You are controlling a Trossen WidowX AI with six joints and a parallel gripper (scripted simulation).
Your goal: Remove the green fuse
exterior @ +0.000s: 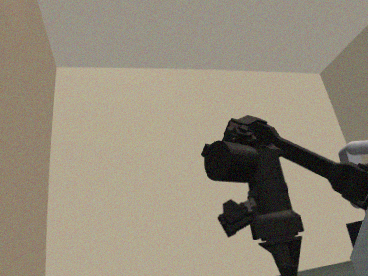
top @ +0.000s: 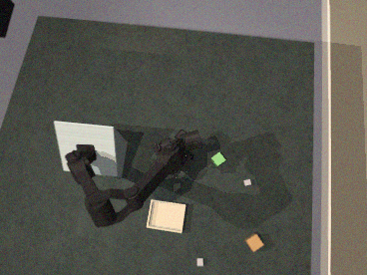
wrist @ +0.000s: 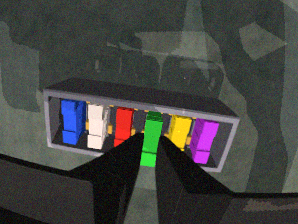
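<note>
The yellow fuse is 2 cm below my gripper tip, 1 cm to the right of it and 1 cm behind it. Also, from my gripper tip: green square (17 cm ahead, 3 cm below, 1 cm to the left); then red fuse (2 cm below, 1 cm to the left, 1 cm ahead); then green fuse (1 cm below).
</note>
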